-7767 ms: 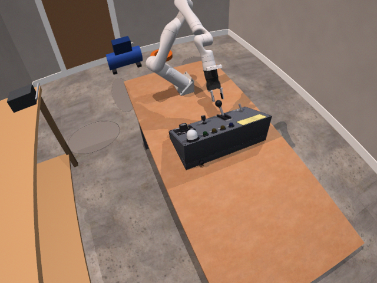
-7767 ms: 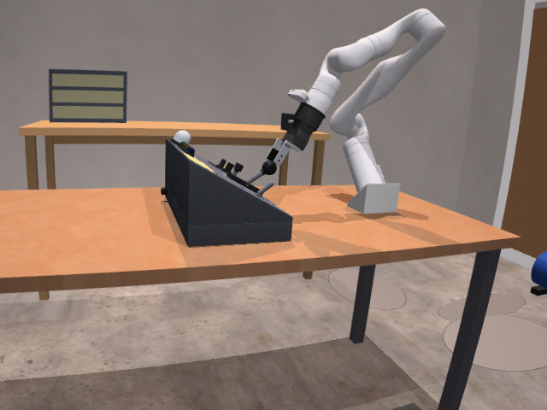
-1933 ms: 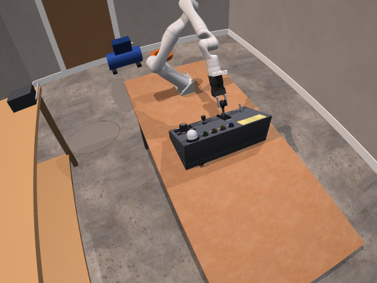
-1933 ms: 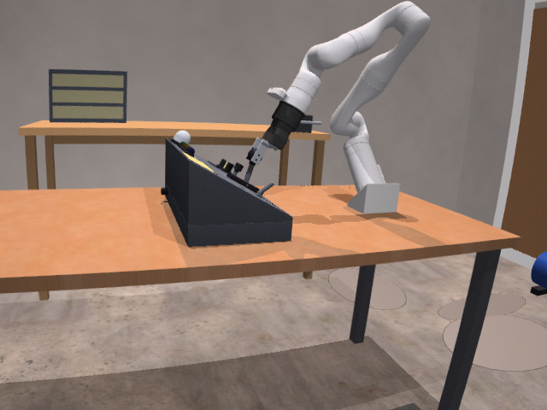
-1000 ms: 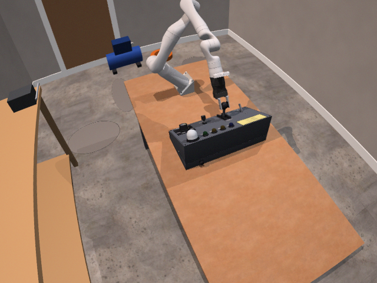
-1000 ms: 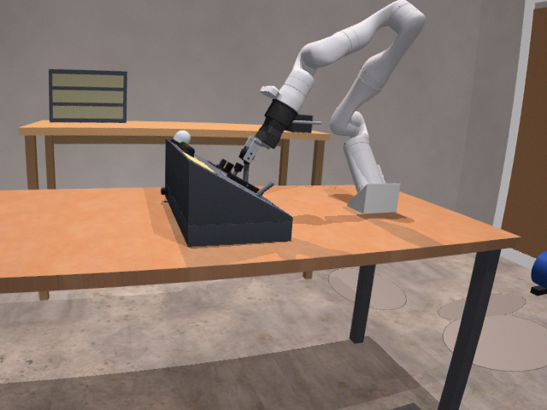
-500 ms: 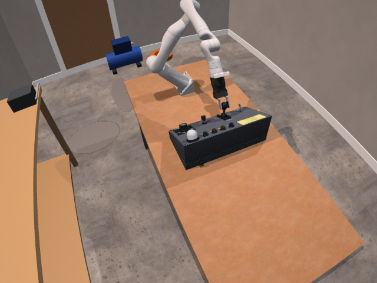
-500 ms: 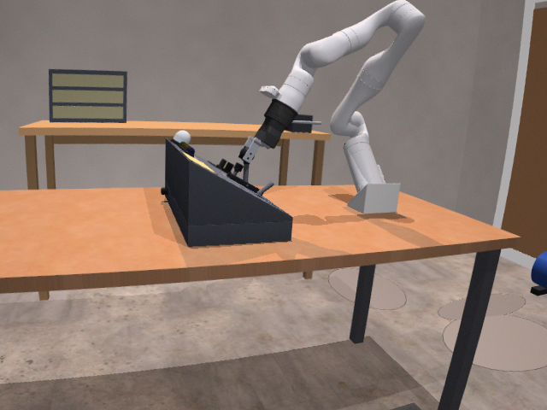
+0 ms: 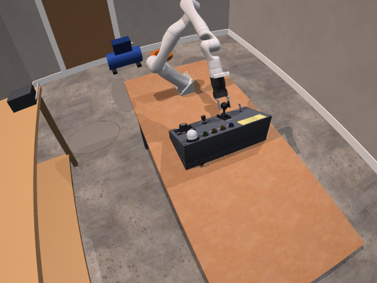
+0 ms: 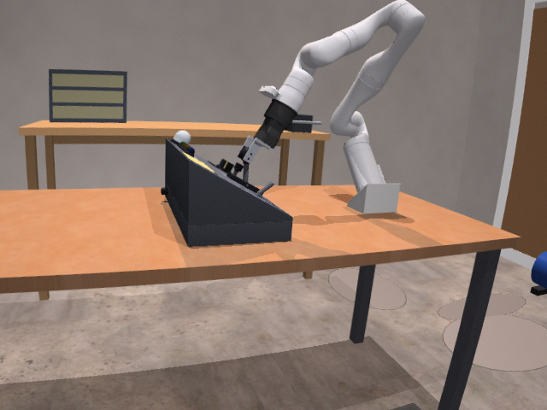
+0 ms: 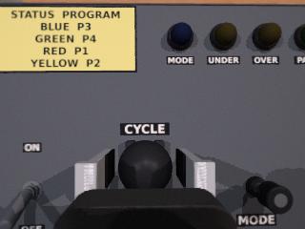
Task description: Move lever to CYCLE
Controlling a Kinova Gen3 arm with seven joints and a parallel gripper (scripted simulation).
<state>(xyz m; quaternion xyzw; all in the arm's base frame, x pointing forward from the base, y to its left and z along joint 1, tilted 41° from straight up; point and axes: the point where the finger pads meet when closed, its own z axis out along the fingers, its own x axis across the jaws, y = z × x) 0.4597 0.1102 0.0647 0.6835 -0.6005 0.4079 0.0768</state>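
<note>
My gripper is now 4 cm above the lever. From my hand the other things lie so: check toggle (12 cm to the left, 7 cm below); then mode knob (2 cm behind, 12 cm to the right, 6 cm below); then dark console (4 cm ahead, 6 cm to the right, 8 cm below).
</note>
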